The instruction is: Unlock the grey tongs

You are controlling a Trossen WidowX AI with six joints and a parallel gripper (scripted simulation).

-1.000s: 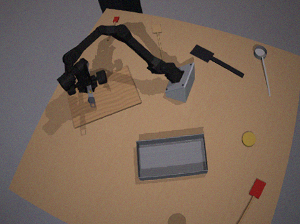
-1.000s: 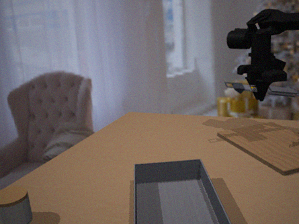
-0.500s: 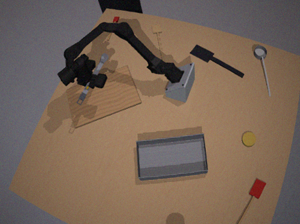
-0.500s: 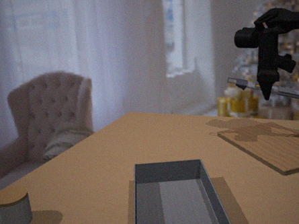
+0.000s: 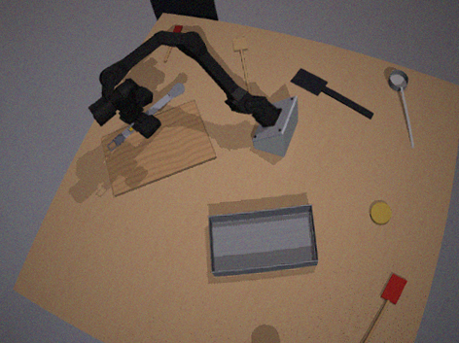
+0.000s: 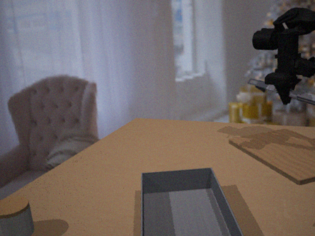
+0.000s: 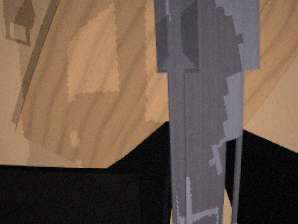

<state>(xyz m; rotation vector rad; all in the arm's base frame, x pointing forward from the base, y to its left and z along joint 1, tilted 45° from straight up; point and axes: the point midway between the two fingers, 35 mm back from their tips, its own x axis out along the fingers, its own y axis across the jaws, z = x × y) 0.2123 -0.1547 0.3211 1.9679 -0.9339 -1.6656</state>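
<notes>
My gripper tip is 30 mm short of the yellow lock piece and 40 mm below it. From my gripper tip the other things lie so: black spatula: 450 mm behind, 450 mm to the left, 150 mm below; wooden board: 20 mm behind, 10 mm to the right, 150 mm below; grey roasting tin: 140 mm ahead, 460 mm to the left, 130 mm below.
</notes>
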